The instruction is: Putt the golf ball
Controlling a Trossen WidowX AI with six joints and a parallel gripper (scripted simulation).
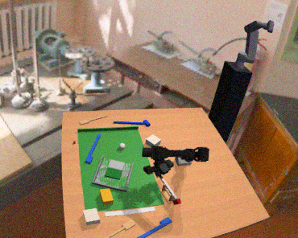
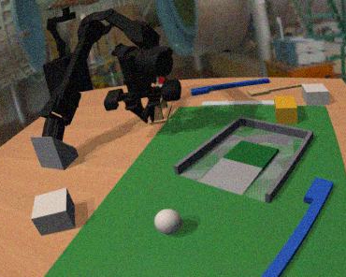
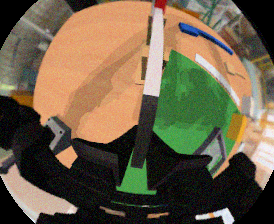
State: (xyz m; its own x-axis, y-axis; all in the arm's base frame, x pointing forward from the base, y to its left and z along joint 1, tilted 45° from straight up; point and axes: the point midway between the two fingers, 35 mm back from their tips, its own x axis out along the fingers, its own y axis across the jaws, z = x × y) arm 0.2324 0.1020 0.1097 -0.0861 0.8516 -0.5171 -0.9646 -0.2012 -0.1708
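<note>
My gripper tip is 30 mm past the wooden stand, 130 mm to the right of it and 10 mm above it. Round my gripper tip: white golf ball: 180 mm ahead, 320 mm to the right, 20 mm below; yellow block: 340 mm ahead, 120 mm to the left, 20 mm below; white bar: 220 mm ahead, 220 mm to the left, 40 mm below.
</note>
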